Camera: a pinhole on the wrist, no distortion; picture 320 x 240 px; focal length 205.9 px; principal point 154.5 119.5 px. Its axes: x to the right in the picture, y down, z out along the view. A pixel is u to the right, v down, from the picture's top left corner.
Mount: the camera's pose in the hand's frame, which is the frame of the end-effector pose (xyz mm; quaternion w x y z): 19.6 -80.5 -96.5 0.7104 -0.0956 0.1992 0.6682
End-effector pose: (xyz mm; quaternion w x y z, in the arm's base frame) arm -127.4 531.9 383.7 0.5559 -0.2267 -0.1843 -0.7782
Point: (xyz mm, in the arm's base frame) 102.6 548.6 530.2
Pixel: 250 163
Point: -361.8 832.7 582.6
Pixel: outside the picture
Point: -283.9 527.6 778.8
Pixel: 42 12
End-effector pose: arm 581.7 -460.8 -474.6 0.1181 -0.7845 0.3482 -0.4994
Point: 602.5 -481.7 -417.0
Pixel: 182 77
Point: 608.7 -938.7 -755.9
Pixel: 300 115
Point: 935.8 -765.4 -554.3
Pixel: 147 69
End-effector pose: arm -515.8 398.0 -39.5 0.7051 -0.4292 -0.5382 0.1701
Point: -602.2 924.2 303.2
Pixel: outside the picture
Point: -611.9 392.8 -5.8
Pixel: 95 196
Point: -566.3 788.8 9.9
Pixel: 209 22
